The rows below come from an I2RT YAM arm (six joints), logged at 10 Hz.
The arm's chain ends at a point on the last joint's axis. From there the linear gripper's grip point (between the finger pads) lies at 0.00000 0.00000 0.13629 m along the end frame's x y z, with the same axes.
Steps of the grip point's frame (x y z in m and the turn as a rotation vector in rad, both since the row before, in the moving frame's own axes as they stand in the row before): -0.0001, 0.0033, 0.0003, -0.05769, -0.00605, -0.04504; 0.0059, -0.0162, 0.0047, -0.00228, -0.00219, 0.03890; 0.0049, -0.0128, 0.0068, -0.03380, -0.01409, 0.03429; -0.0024, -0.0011, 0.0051, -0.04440, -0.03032, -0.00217; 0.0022, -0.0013, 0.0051, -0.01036, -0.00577, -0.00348; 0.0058, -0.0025, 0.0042, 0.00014, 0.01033, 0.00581
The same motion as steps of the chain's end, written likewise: 0.0005, -0.0046, 0.0005, -0.05769, -0.00605, -0.04504; 0.0062, -0.0165, 0.0047, -0.00228, -0.00219, 0.03890; 0.0069, -0.0174, 0.0069, -0.03380, -0.01409, 0.03429; 0.0017, -0.0072, 0.0053, -0.04440, -0.03032, -0.00217; 0.0030, -0.0027, 0.0051, -0.01036, -0.00577, -0.00348; 0.0044, -0.0025, 0.0042, 0.00014, 0.01033, 0.00581
